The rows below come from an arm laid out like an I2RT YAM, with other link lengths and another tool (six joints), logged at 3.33 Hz.
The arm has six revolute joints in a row. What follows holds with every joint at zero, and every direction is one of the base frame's. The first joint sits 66.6 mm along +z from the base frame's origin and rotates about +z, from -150 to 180 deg. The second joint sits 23.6 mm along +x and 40 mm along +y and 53.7 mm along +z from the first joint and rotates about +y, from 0 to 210 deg. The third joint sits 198 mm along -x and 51.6 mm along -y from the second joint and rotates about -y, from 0 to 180 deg. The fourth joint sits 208.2 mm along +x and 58.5 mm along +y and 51 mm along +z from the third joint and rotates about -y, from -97 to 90 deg. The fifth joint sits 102.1 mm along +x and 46.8 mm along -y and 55.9 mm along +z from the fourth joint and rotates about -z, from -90 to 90 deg. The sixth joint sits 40.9 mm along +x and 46.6 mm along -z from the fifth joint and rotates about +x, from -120 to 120 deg. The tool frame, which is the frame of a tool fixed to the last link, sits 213 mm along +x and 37 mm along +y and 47 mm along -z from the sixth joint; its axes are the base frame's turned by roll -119.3, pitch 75.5 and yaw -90 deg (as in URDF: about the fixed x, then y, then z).
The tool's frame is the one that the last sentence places.
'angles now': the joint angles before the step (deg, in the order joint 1, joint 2, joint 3, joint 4, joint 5, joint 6). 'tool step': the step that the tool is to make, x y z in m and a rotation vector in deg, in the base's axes. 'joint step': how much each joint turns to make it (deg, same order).
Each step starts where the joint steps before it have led.
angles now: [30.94, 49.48, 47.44, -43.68, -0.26, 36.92]
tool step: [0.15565, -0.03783, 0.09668, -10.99, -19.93, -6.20]
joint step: [-6.74, 22.00, 23.97, 12.19, 11.53, -15.10]
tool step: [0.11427, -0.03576, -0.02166, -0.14, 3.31, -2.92]
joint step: [-11.45, 30.96, 27.63, 0.64, -7.66, -3.89]
